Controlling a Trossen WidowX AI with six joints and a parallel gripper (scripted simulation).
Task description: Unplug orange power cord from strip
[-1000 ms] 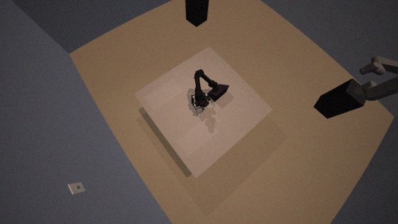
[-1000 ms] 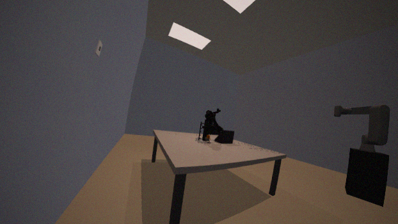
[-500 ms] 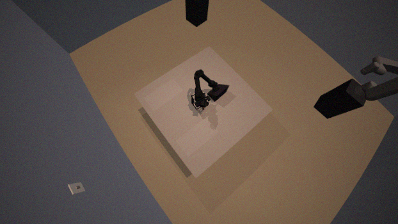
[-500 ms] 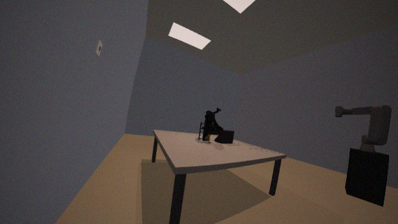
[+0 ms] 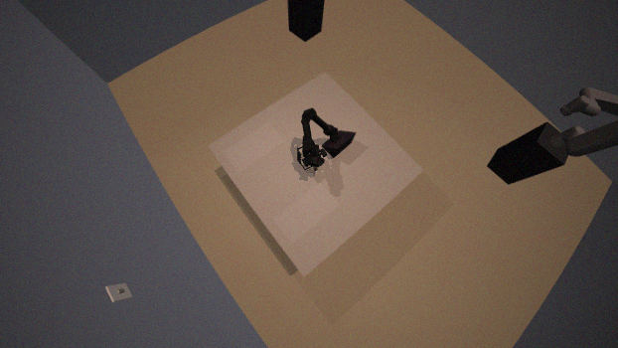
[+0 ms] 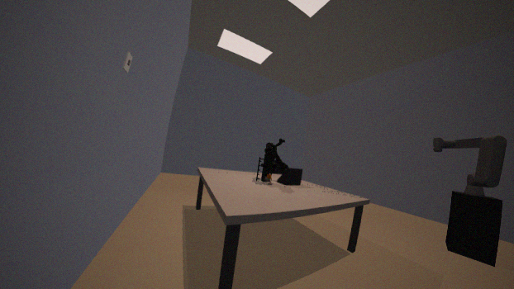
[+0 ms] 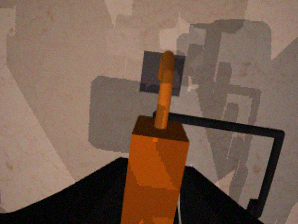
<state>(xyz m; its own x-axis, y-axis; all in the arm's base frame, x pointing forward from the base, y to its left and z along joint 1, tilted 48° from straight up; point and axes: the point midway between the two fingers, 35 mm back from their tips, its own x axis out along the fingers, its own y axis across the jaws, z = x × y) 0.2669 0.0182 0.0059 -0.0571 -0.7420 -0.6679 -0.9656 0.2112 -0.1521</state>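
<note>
Now: the orange plug 20 mm to the right of my gripper tip.
</note>
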